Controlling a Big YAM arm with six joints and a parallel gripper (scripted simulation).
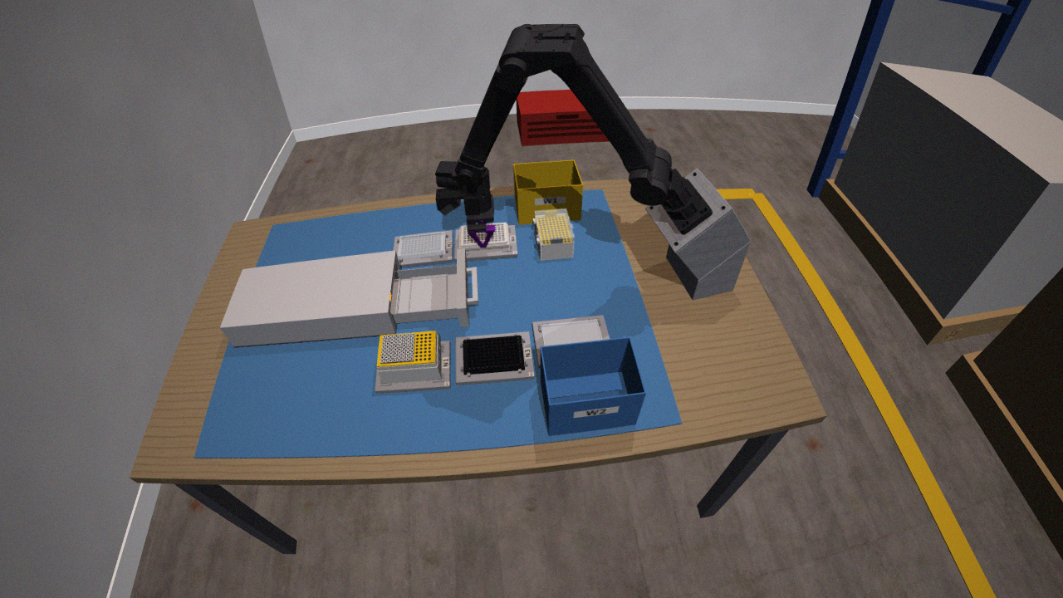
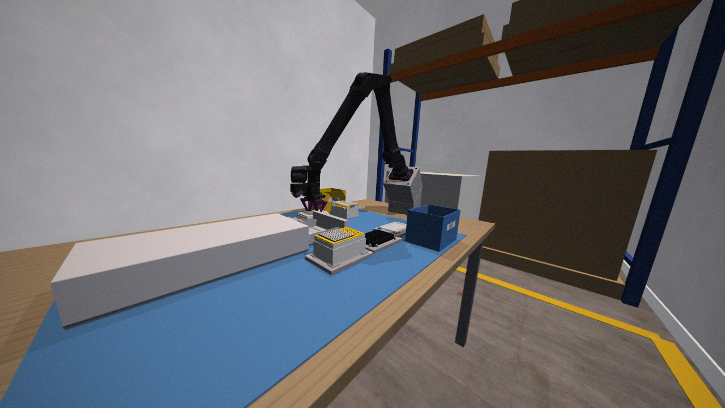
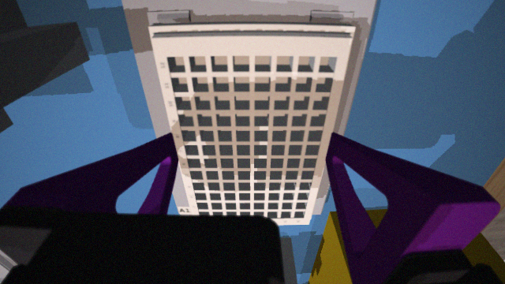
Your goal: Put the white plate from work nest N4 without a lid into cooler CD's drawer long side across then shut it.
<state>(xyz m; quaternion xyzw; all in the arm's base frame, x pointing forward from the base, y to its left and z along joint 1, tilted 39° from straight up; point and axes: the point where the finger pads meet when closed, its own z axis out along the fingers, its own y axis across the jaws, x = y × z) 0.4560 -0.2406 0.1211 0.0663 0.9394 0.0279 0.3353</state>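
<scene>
Now: the grey nest 3 cm below my hand. From my hand the other things lie so: yellow bin W1: 20 cm behind, 11 cm to the right; then drawer: 20 cm ahead, 16 cm to the left, 1 cm below; then cooler CD: 32 cm ahead, 15 cm to the left.
</scene>
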